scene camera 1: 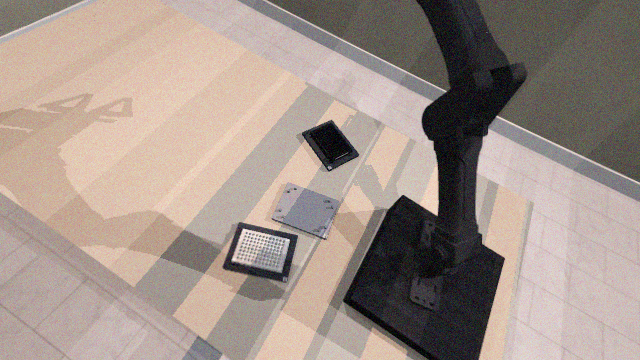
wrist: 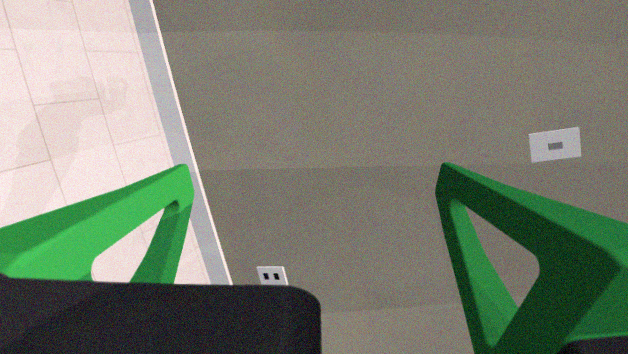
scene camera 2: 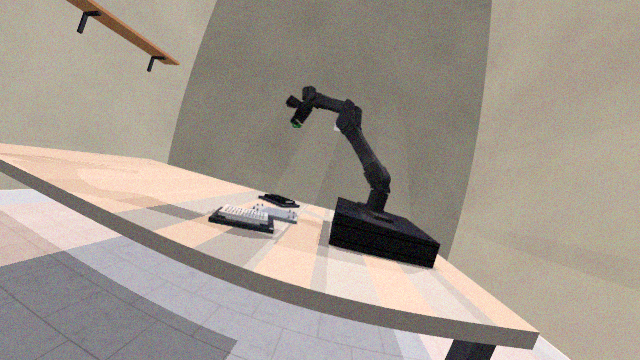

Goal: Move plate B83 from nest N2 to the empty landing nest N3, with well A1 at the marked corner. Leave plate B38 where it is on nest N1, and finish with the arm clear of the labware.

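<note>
A white well plate [scene camera 1: 261, 250] [scene camera 2: 244, 213] lies flat on a dark nest [scene camera 1: 254, 272] [scene camera 2: 240, 225], nearest the table's near edge in the second scene view. A black plate [scene camera 1: 331, 141] [scene camera 2: 280, 199] lies on another dark nest [scene camera 1: 352, 153]. The bare light-grey nest [scene camera 1: 311, 211] [scene camera 2: 286, 216] with small pegs lies between them. Labels are unreadable, so I cannot tell which plate is B83 or B38. My gripper [scene camera 2: 296, 124] [wrist: 314, 177] is open and empty, high above the table and apart from all labware; its fingers do not show in the first scene view.
The arm's black base block [scene camera 1: 385, 295] [scene camera 2: 382, 237] stands on the table [scene camera 1: 150, 125] [scene camera 2: 125, 175], beside the nests. A wooden wall shelf [scene camera 2: 125, 34] is at the upper left in the second scene view. The wrist view shows wall, floor and a white wall plate [wrist: 555, 135].
</note>
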